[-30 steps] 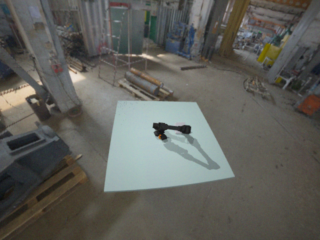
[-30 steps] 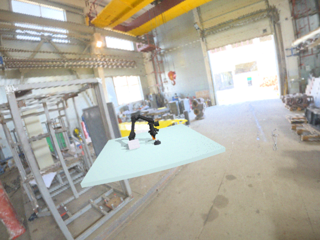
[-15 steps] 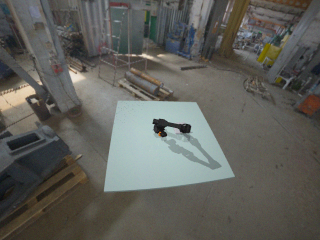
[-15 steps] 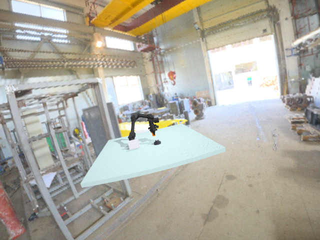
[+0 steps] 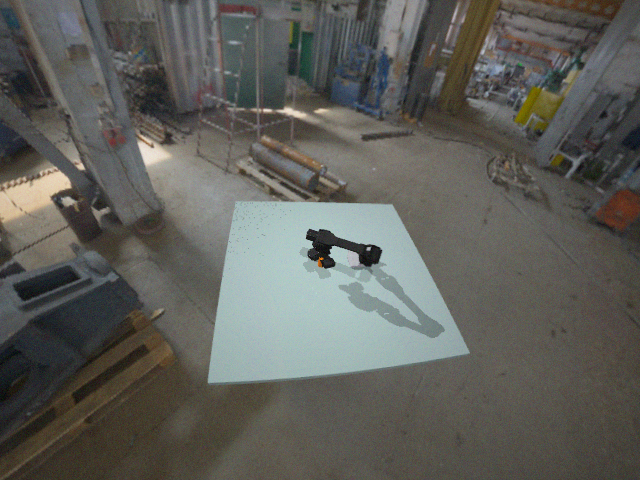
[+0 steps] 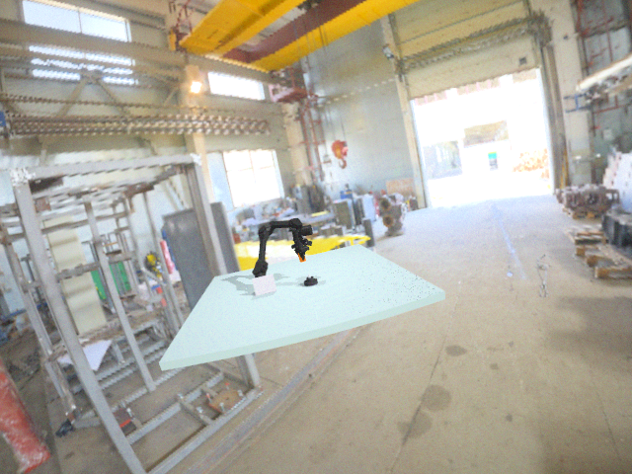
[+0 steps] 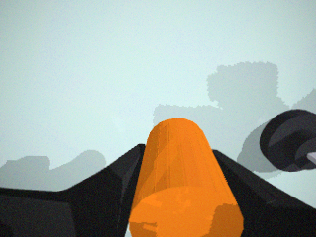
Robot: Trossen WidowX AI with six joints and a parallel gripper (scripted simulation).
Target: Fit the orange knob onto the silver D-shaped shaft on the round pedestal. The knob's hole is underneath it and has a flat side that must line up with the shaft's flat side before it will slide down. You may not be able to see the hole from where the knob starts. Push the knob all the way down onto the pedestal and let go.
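The dark round pedestal is 17 cm to the right of my gripper tip, 9 cm below it and 1 cm behind it. From my gripper tip the other things lie so: orange knob (3 cm above).
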